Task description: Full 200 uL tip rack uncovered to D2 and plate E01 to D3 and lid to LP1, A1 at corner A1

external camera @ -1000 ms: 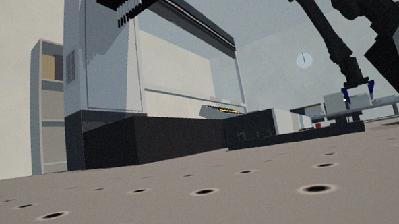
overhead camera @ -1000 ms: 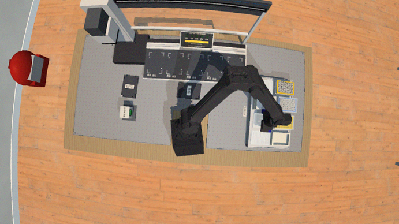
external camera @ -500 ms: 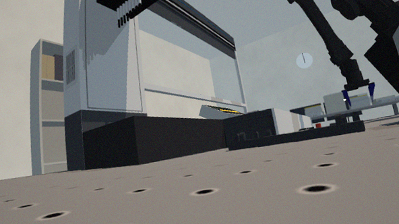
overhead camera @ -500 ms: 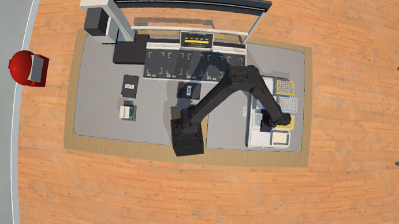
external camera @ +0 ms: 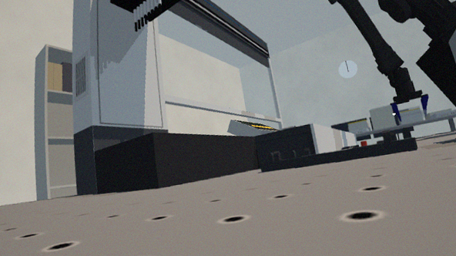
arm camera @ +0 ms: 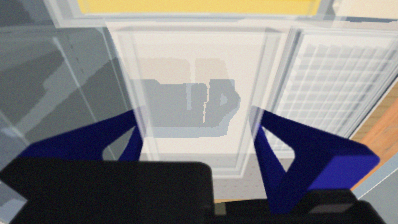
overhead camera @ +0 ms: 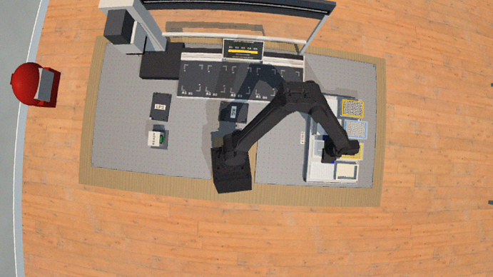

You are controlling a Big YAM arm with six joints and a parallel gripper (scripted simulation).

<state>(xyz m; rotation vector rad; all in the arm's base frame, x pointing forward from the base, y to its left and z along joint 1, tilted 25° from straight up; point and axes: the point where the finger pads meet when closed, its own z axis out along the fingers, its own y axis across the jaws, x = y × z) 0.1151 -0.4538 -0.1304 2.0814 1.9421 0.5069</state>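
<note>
My gripper is now 5 cm short of the shelf, 7 cm to the left of it and 3 cm above it. Round my hand: white sealed block: 11 cm ahead, 1 cm to the right, 4 cm above; then clear tip rack cover: 1 cm above; then shelf label: 6 cm ahead, 9 cm to the left, 8 cm below.
</note>
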